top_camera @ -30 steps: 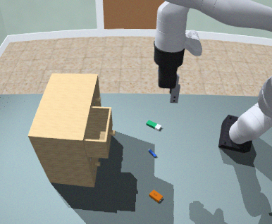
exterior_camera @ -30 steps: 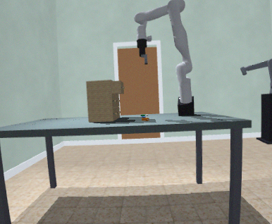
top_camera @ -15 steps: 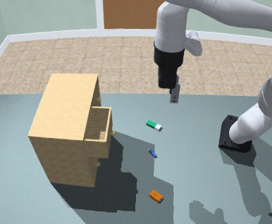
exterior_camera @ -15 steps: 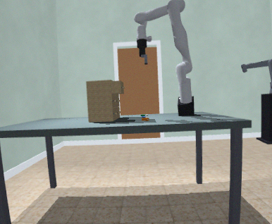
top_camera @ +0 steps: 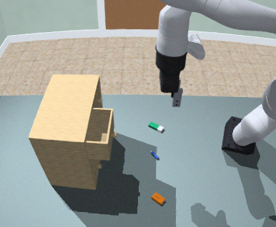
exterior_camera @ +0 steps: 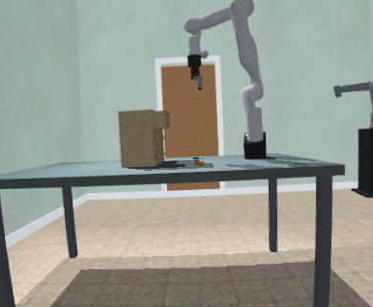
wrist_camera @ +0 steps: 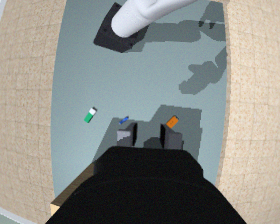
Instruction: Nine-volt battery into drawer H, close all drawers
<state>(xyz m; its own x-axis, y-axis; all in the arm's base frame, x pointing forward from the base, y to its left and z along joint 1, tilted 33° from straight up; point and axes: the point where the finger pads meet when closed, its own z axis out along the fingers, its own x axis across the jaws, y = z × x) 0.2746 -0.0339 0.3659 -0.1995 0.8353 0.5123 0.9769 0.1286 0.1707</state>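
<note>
The nine-volt battery is 42 cm below my hand and 11 cm to the left of it. Also, from my hand: drawer: 27 cm ahead, 20 cm below, 4 cm to the left; then blue cylinder: 43 cm below, 10 cm to the right, 5 cm ahead.
</note>
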